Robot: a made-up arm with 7 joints.
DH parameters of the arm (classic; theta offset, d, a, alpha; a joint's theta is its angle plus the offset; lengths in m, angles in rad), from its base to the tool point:
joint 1: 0 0.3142 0 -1.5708
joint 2: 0 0 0 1.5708
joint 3: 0 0.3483 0.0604 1.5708
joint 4: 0 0 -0.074 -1.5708
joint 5: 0 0.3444 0 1.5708
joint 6: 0 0 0.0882 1.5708
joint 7: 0 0 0 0
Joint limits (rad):
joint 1: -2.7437..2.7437
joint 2: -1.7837..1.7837
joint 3: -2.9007..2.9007
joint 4: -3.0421..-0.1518
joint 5: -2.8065..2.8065
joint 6: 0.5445..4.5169
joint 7: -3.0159..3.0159
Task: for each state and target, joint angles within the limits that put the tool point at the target. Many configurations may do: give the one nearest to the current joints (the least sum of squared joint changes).
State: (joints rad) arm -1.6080 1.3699 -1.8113 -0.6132 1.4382 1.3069 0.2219
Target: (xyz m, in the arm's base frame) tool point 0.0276 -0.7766 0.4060
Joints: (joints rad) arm -1.2471 1.4713 -1.7898 -0.5377 1.4266 1.2070 0.2219
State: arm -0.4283 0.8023 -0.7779 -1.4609 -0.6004 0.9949 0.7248
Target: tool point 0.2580 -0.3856 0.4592
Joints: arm -0.2393 0.2019 -0.7191 -1.9592 -0.5269 0.6885 0.7248
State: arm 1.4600 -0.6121 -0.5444 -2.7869 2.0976 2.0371 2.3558
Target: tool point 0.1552 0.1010 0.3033
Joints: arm 1.3946 -0.4333 -0.6815 -3.0054 2.0948 2.0529 2.3558
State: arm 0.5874 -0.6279 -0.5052 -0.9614 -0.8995 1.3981 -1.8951
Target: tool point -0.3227 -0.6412 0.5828
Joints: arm 0.7407 -1.4633 -0.8661 -0.7847 -0.9190 1.3279 -1.8951
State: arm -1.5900 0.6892 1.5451 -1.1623 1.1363 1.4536 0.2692
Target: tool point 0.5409 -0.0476 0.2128
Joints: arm -1.0553 1.2358 1.1378 -1.9396 1.1179 1.4601 0.2692
